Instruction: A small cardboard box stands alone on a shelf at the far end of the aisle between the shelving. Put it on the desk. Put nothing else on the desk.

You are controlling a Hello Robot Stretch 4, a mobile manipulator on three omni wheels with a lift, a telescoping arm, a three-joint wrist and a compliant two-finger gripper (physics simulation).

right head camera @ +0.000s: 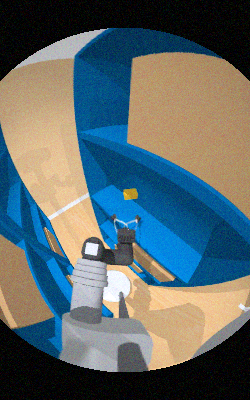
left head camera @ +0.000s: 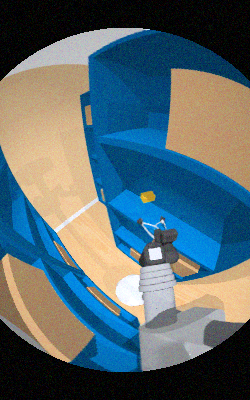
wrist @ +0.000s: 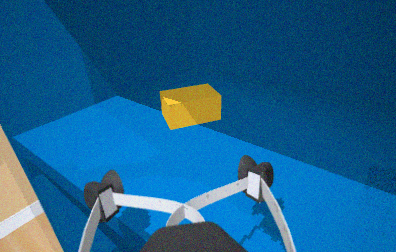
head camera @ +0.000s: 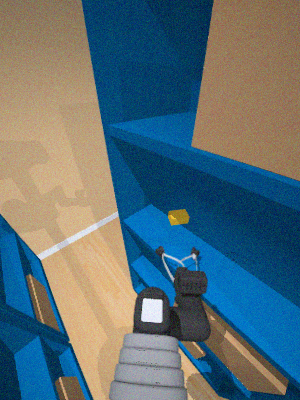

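Where they show: gripper, fingertip midpoint: (right head camera: 125, 215) (left head camera: 150, 218) (wrist: 181, 177) (head camera: 176, 249); robot's base, link origin: (right head camera: 112, 284) (left head camera: 132, 289).
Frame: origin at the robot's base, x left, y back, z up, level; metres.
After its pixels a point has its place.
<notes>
The small box (head camera: 178, 217) @(x -0.106, y -0.616, z 1.008 m) (left head camera: 147, 196) @(x -0.104, y -0.618, z 1.009 m) (right head camera: 130, 194) @(x -0.113, y -0.615, z 1.004 m) (wrist: 192, 107) @(x -0.112, y -0.611, z 0.997 m) looks yellow and sits at the back of a blue shelf (head camera: 240, 275) @(x -0.326, y -0.364, z 0.964 m) (left head camera: 200, 240) @(x -0.400, y -0.255, z 0.964 m) (right head camera: 165, 245) @(x -0.320, y -0.276, z 0.964 m) (wrist: 75, 135) @(x 0.078, y -0.609, z 0.964 m), close to the back panel and toward the shelf's far end. My gripper (head camera: 177, 251) @(x -0.086, y -0.441, z 1.004 m) (left head camera: 151, 220) @(x -0.086, y -0.441, z 1.004 m) (right head camera: 126, 218) @(x -0.086, y -0.441, z 1.004 m) (wrist: 181, 177) @(x -0.086, y -0.441, z 1.004 m) is open, with its two fingertips wide apart and nothing between them. It is over the shelf, on the near side of the box, and does not touch it. The desk does not show in these views.
A blue shelf board (head camera: 225, 172) @(x -0.119, y -0.336, z 1.403 m) runs above the box's level, with a large cardboard box (head camera: 255, 90) @(x -0.132, y -0.352, z 1.524 m) (left head camera: 210, 110) @(x -0.149, y -0.335, z 1.574 m) (right head camera: 185, 100) @(x -0.173, y -0.312, z 1.565 m) on it. Flat brown boxes (head camera: 240, 350) @(x -0.328, y -0.170, z 0.777 m) lie lower down. More blue shelving (head camera: 20, 317) @(x 0.647, y -0.225, z 0.654 m) stands at the left across the narrow aisle.
</notes>
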